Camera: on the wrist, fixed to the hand. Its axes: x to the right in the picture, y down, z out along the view.
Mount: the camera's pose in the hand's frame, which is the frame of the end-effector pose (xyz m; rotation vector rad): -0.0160 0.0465 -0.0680 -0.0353 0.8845 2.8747
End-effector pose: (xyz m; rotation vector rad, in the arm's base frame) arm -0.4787 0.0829 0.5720 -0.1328 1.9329 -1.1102
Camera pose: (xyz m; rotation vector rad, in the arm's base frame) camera -0.5043 0.1622 0.5623 2.3816 0.6530 1.0530
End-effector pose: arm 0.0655 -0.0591 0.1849 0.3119 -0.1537 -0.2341
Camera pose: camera 0.0722 0.0073 0.1340 -0.1111 0.3790 2.7096
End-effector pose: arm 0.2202 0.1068 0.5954 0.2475 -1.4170 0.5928
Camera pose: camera 0.2531 0.1757 0.5606 2.1389 -0.1762 -2.2432
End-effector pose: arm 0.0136 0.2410 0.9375 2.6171 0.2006 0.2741
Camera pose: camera -0.0133 0.2292 1.0161 -0.3032 2.4960 -1.5658
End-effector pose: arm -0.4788 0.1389 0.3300 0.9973 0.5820 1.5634
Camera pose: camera -0.5611 0.1225 0.3277 -0.1415 0.5196 -1.6027
